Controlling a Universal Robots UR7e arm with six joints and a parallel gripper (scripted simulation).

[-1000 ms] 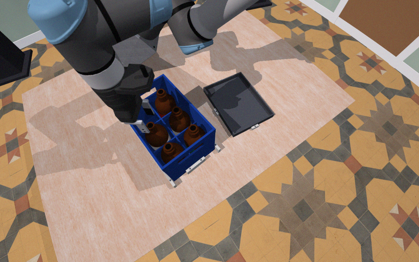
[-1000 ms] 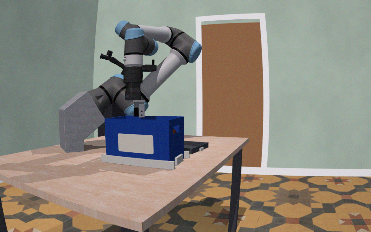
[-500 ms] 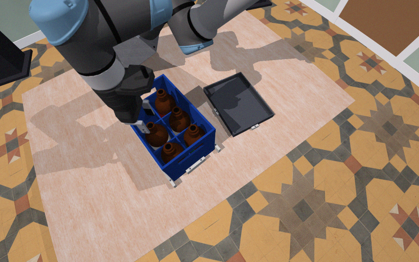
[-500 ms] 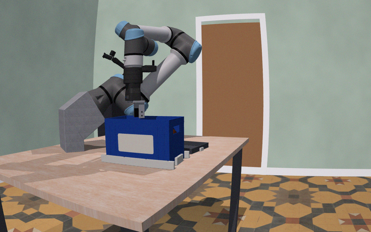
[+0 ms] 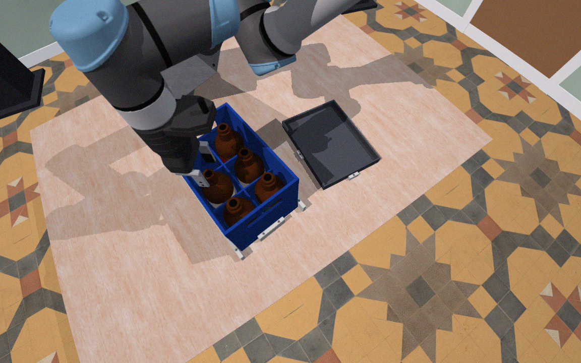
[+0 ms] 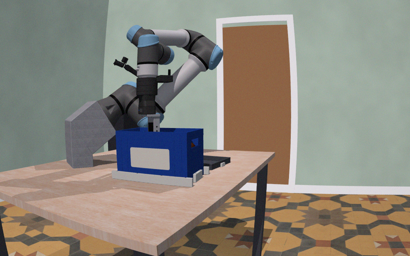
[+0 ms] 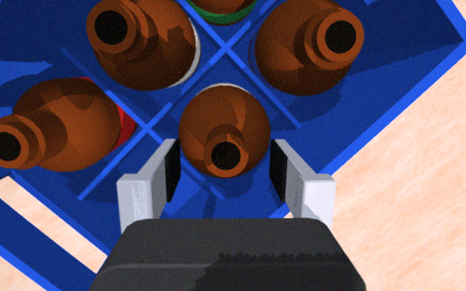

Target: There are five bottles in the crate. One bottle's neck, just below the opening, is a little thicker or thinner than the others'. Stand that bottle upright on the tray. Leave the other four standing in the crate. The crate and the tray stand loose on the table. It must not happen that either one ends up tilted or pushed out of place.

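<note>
Right now my hand is 10 mm past the blue crate, 40 mm to the right of it and 100 mm above it. The rest, counted from my hand: glass bottle: 110 mm behind, 60 mm to the left, 100 mm below; then dark tray: 70 mm behind, 340 mm to the left, 170 mm below.
</note>
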